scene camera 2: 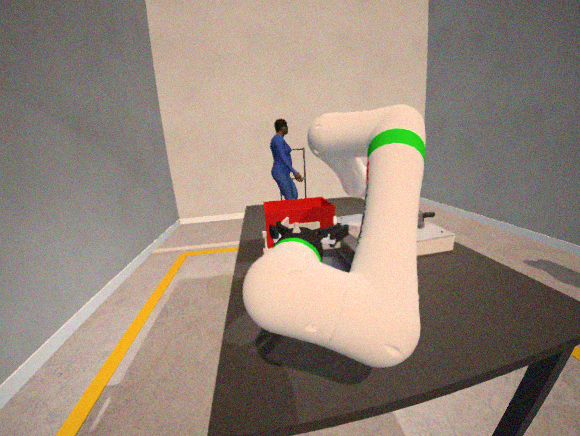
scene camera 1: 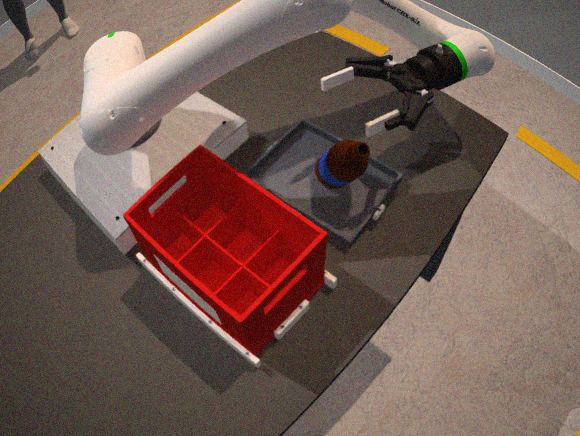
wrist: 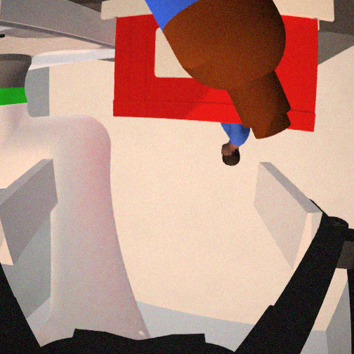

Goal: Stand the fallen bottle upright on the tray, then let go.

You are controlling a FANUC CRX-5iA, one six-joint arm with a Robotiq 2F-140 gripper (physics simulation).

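Places are measured from the arm's base along level axes (x ahead, y left, z up), in centimetres.
Pixels of known places: gripper, fingertip midpoint: (scene camera 2: 310,221) (scene camera 1: 343,106).
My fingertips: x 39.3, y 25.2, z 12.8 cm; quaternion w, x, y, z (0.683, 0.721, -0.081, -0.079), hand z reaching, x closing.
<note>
Behind a point stands the place of what it marks.
The brown bottle (scene camera 1: 348,161) @[y 20.7, x 44.8, z 6.0 cm] (wrist: 230,45) with a blue band is over the tray (scene camera 1: 285,180) @[y 15.8, x 33.4, z -5.9 cm] in scene camera 1. It is tilted, with its neck towards the upper right, and is not upright. Whether its base edge or its side bears on the tray is hidden. The bottle does not show in scene camera 2, where the arm covers much of the tray (scene camera 2: 336,259) @[y 14.5, x 29.1, z -5.9 cm]. My gripper (scene camera 1: 360,101) @[y 25.2, x 39.3, z 12.8 cm] (scene camera 2: 304,227) @[y 25.2, x 39.3, z 12.8 cm] (wrist: 154,182) is wide open, with nothing between its pale pads. In scene camera 1 it appears beyond the bottle, apart from it. In the wrist view the bottle lies outside the gap between the pads.
The red divided crate (scene camera 1: 312,267) @[y 2.3, x 54.5, z 4.9 cm] (scene camera 2: 295,210) @[y 4.3, x 42.6, z 10.7 cm] (wrist: 134,65) stands beside the tray, with a long white bar (scene camera 1: 200,311) @[y -14.4, x 44.5, z -3.5 cm] along one side. The arm stands on a pale base plate (scene camera 1: 200,122) @[y 11.3, x 12.3, z -0.6 cm] (scene camera 2: 435,244) @[y 15.3, x -8.8, z -2.9 cm]. A person in blue (scene camera 2: 284,160) is in the background.
</note>
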